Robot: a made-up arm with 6 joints.
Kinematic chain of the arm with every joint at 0, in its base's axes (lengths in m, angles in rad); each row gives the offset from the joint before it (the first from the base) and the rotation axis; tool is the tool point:
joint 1: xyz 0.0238 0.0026 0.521 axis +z
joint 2: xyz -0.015 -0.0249 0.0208 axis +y
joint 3: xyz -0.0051 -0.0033 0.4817 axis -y
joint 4: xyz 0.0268 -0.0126 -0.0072 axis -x
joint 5: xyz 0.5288 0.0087 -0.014 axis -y
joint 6: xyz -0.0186 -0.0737 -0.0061 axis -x
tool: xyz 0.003 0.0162 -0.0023
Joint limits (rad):
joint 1: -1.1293..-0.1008
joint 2: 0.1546..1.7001
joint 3: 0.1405..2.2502
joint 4: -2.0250..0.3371
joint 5: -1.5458..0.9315
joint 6: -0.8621..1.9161
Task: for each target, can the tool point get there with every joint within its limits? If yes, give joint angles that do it. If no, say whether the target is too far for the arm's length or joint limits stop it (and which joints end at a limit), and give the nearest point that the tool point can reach.
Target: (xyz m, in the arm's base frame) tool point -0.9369 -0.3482 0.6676
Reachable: no: joint limits stop it (at a limit: joint 1, joint 2, joint 3, joint 4, joint 5, joint 6) | nearest point -0.2152 -0.0828 1.4723 | short by 1.113 m
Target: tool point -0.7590 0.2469 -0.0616
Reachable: no: joint limits stop it (at a limit: joint 1, joint 2, joint 3, joint 6) | nearest point 0.1173 -0.3844 -0.0707 | short by 1.080 m
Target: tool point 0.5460 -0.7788 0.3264
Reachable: yes | joints -0.9230 1.4503 1.0595 -0.7875 0.2504 1.0559
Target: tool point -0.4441 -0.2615 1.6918
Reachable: no: too far | nearest point -0.1982 -0.0978 1.5155 | short by 0.344 m
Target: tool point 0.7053 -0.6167 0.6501
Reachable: yes | joints -0.6743 1.0319 0.8627 -1.0954 -1.0121 0.0264
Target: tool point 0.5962 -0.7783 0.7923
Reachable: yes | joints -0.8385 1.5006 1.9554 0.1571 0.0380 0.4671
